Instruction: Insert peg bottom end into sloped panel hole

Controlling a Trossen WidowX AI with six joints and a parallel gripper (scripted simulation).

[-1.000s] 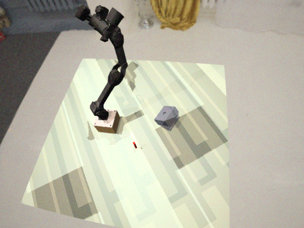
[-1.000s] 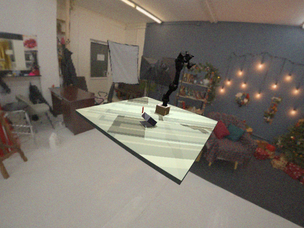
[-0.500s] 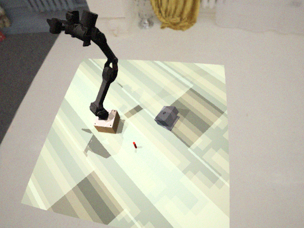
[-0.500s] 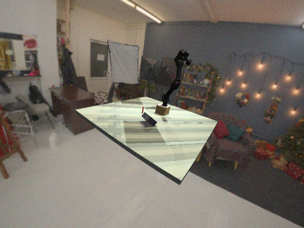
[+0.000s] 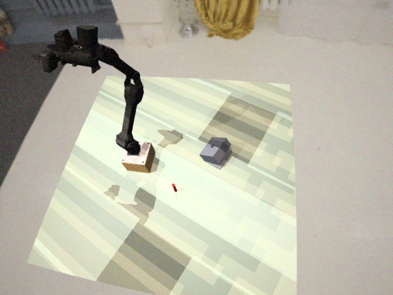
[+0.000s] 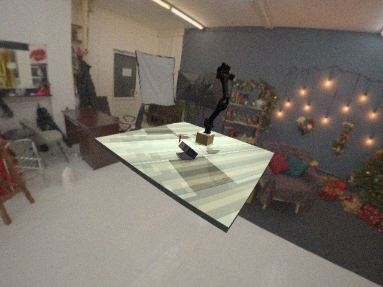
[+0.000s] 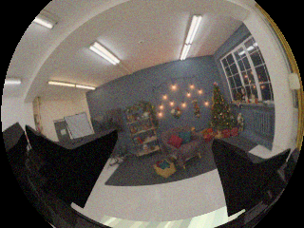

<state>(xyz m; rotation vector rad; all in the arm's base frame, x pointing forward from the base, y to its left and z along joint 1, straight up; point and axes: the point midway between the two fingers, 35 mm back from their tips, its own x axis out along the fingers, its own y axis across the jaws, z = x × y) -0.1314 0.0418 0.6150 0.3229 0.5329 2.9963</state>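
Right now the red round peg is 390 mm ahead of my gripper tip, 230 mm to the right of it and 670 mm below it. Also, from my gripper tip: sloped grey panel: 590 mm ahead, 10 mm to the right, 670 mm below.
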